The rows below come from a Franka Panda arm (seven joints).
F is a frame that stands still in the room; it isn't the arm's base.
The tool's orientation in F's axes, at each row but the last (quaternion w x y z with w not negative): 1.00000 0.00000 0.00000 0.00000; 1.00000 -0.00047 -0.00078 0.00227; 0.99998 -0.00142 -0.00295 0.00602; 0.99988 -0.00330 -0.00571 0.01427; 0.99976 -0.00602 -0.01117 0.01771; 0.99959 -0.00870 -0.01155 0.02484; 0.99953 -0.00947 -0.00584 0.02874; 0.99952 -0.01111 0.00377 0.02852
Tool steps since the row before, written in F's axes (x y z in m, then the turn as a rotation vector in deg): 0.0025 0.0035 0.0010 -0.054 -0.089 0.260; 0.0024 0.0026 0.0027 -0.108 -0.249 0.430; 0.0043 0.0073 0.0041 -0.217 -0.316 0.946; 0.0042 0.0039 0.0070 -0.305 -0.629 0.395; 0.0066 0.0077 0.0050 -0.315 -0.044 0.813; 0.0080 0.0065 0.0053 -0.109 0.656 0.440; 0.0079 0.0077 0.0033 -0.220 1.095 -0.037; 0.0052 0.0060 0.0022 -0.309 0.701 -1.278
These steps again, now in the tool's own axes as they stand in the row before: 0.0025 0.0035 0.0010 -0.054 -0.089 0.260; 0.0024 0.0026 0.0027 -0.108 -0.249 0.430; 0.0044 0.0072 0.0041 -0.215 -0.316 0.946; 0.0044 0.0037 0.0070 -0.318 -0.623 0.394; 0.0070 0.0074 0.0049 -0.298 -0.043 0.819; 0.0084 0.0060 0.0052 -0.066 0.653 0.453; 0.0084 0.0072 0.0033 -0.157 1.106 -0.014; 0.0055 0.0056 0.0024 -0.258 0.745 -1.264
